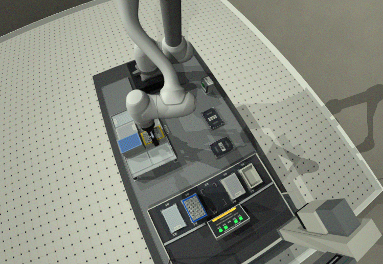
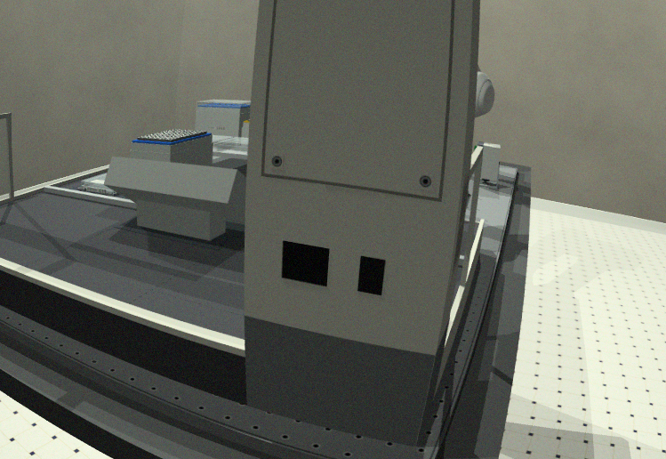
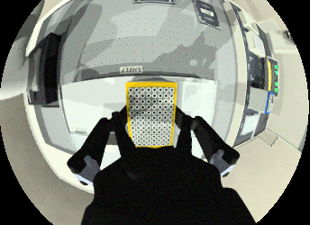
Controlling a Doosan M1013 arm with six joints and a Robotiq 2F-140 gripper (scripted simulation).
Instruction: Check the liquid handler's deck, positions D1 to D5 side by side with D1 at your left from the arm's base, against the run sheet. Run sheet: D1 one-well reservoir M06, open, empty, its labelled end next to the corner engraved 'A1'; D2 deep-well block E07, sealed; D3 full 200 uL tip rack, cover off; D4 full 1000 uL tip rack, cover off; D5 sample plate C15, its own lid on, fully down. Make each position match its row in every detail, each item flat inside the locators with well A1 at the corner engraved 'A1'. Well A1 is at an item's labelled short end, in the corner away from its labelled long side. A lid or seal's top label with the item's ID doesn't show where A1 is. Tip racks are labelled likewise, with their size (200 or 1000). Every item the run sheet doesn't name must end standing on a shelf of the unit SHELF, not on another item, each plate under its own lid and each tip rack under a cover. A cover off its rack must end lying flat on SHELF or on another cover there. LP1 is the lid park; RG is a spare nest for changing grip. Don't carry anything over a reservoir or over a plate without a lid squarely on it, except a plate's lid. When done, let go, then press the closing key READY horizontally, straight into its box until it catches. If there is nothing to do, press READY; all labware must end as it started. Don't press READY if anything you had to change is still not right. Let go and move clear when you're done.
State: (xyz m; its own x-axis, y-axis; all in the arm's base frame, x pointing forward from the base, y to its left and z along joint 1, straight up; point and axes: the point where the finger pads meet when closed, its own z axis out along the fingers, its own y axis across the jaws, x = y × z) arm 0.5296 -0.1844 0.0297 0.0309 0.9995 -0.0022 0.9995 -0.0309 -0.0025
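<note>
Now: the yellow-rimmed tip rack 10 mm behind my hand, 10 mm to the left of it and 10 mm above it. Also, from my hand: blue-rimmed tip rack 480 mm ahead, 30 mm to the left, 20 mm above; then shelf unit 50 mm behind, 70 mm to the right, 40 mm below; then spare nest 230 mm ahead, 360 mm to the left, 90 mm below.
</note>
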